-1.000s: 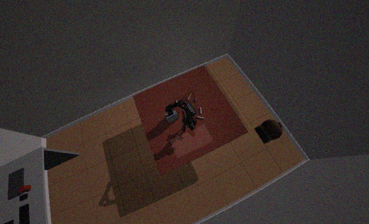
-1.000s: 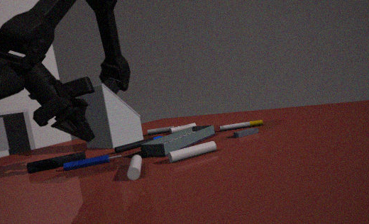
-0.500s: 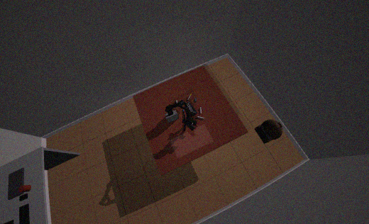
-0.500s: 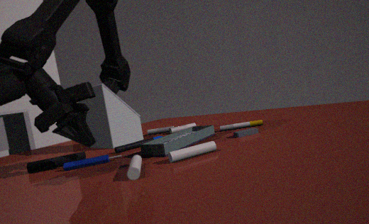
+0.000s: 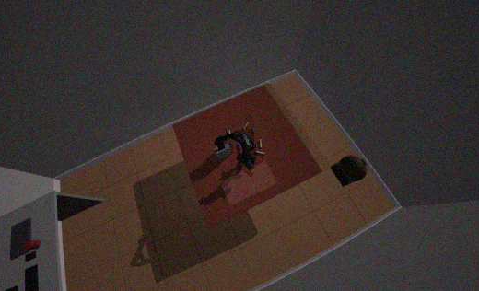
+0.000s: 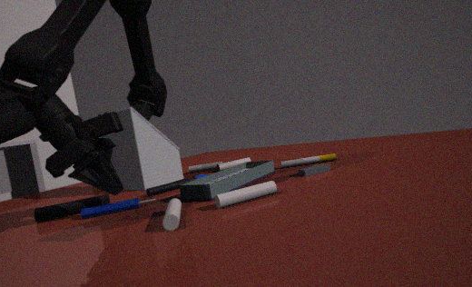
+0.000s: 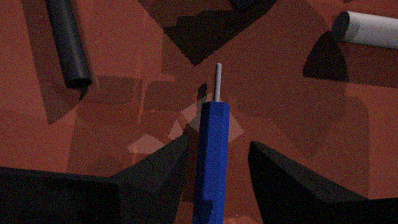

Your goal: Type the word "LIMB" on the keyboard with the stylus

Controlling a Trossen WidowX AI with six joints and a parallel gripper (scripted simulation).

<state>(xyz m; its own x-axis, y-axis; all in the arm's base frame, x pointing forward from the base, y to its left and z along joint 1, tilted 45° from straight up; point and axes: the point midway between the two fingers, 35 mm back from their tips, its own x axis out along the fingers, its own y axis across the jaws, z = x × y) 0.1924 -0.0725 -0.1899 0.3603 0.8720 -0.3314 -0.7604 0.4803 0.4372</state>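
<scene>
The blue stylus lies 3 cm below my gripper tip, 1 cm to the left of it and 1 cm ahead of it. From my gripper tip the other things lie so: L key: 14 cm to the left, 11 cm ahead, 2 cm below; M key: 12 cm to the left, 11 cm ahead, 2 cm below; black cylinder: 11 cm behind, 3 cm to the right, 2 cm below.
</scene>
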